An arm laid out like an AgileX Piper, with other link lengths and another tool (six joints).
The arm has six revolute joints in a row. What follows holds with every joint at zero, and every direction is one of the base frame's. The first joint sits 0.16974 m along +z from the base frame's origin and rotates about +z. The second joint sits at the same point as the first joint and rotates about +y. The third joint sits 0.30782 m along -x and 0.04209 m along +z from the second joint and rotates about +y. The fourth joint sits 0.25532 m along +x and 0.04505 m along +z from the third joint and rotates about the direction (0.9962, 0, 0.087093). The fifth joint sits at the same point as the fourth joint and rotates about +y. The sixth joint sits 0.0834 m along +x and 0.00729 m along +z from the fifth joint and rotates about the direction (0.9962, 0, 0.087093). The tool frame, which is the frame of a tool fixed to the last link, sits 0.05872 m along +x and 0.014 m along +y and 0.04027 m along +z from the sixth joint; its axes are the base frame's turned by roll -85.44, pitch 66.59 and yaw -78.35 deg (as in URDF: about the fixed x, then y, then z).
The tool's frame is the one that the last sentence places.
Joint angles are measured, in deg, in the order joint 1, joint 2, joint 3, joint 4, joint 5, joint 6. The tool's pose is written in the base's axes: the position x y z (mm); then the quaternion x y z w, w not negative. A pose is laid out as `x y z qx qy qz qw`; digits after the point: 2 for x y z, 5 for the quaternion.
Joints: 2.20 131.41 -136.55 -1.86 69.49 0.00
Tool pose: 589.07 32.60 332.60 -0.22860 0.94309 0.00326 0.24148
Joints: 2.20 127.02 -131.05 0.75 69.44 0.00
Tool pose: 571.80 37.60 343.80 -0.22675 0.94430 0.02732 0.23691
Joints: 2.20 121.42 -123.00 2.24 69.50 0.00
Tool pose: 546.66 39.86 349.37 -0.22489 0.94857 0.04416 0.21838
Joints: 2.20 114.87 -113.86 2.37 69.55 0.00
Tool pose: 514.71 38.92 354.35 -0.22388 0.95331 0.04960 0.19650
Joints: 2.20 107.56 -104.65 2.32 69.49 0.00
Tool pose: 477.48 37.37 362.13 -0.22322 0.95640 0.05217 0.18096
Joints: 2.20 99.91 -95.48 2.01 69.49 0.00
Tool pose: 436.51 35.13 368.10 -0.22303 0.95888 0.05201 0.16765
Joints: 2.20 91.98 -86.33 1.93 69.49 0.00
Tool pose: 392.65 33.27 370.99 -0.22265 0.96066 0.05332 0.15722
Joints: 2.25 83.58 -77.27 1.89 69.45 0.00
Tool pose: 346.22 31.70 371.53 -0.22286 0.96143 0.05405 0.15189
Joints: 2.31 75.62 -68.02 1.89 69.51 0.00
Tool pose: 300.47 30.23 361.86 -0.22280 0.96305 0.05630 0.14043
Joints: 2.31 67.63 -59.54 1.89 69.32 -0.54
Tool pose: 257.23 28.80 351.25 -0.22715 0.96248 0.05598 0.13751
